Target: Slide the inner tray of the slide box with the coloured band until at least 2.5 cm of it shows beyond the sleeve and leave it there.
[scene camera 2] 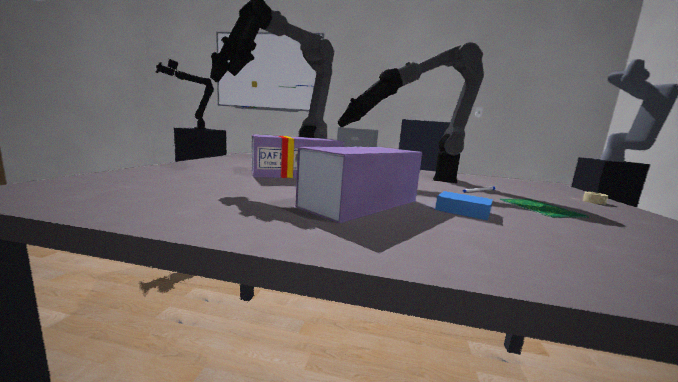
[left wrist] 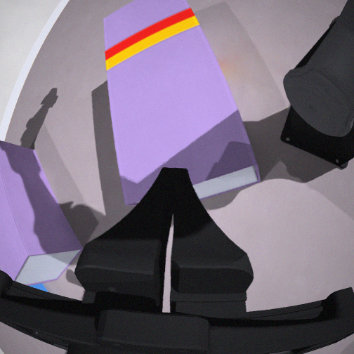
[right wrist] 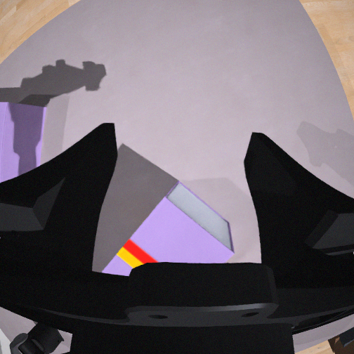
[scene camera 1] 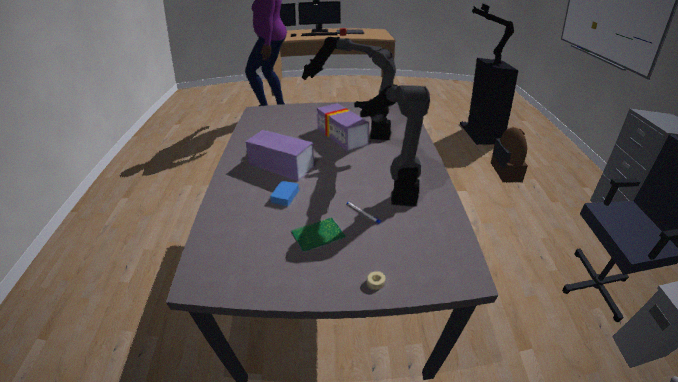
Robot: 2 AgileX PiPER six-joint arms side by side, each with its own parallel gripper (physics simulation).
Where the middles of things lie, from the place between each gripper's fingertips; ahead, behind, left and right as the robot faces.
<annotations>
Now: the purple slide box [left wrist: 170,105] 120 mm to the right of my left hand, 110 mm below it and 70 mm ahead of it. The rest, counted from my left hand: green sheet [scene camera 1: 324,232]: 530 mm to the left, 210 mm ahead, 160 mm below; then blue block [scene camera 2: 472,206]: 320 mm to the left, 320 mm ahead, 150 mm below.
My right hand is 20 cm above the purple slide box, 16 cm to the right of it and 16 cm past it. The rest, counted from my right hand: green sheet 81 cm to the left, 26 cm below, 2 cm behind; blue block 60 cm to the left, 24 cm below, 10 cm ahead.
</annotations>
